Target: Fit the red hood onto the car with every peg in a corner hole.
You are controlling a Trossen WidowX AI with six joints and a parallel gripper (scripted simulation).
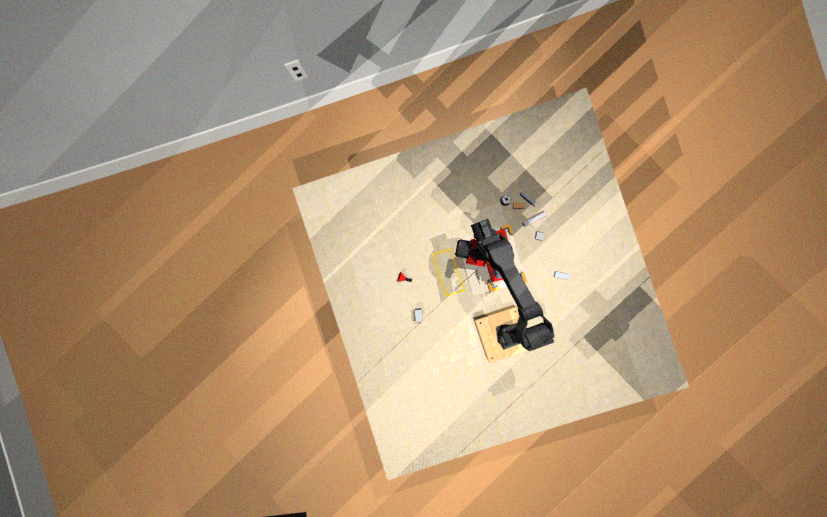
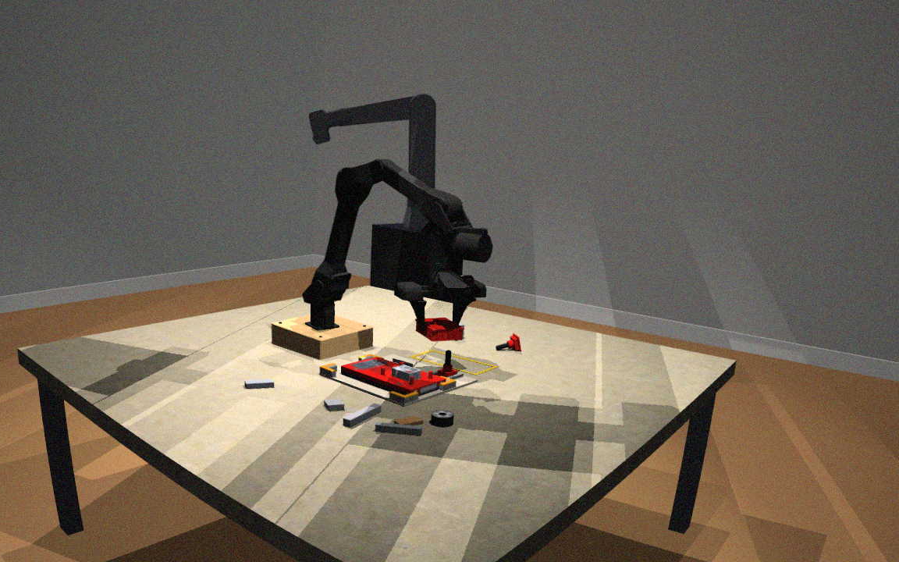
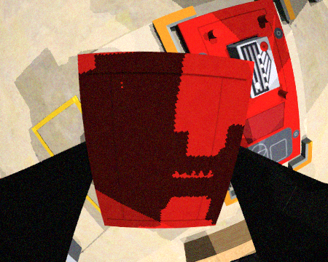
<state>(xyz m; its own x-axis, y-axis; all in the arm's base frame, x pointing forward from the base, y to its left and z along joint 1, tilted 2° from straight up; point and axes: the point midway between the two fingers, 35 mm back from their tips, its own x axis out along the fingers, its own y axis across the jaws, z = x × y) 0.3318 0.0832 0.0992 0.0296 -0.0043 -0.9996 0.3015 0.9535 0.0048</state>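
Right now my gripper tip is 9 cm to the left of the grey engine block, 8 cm above it and 2 cm short of it. The rest, counted from my gripper tip: wheel (21 cm ahead, 16 cm to the right, 10 cm below); then red hood (1 cm above); then wooden chip (22 cm to the right, 18 cm ahead, 10 cm below).
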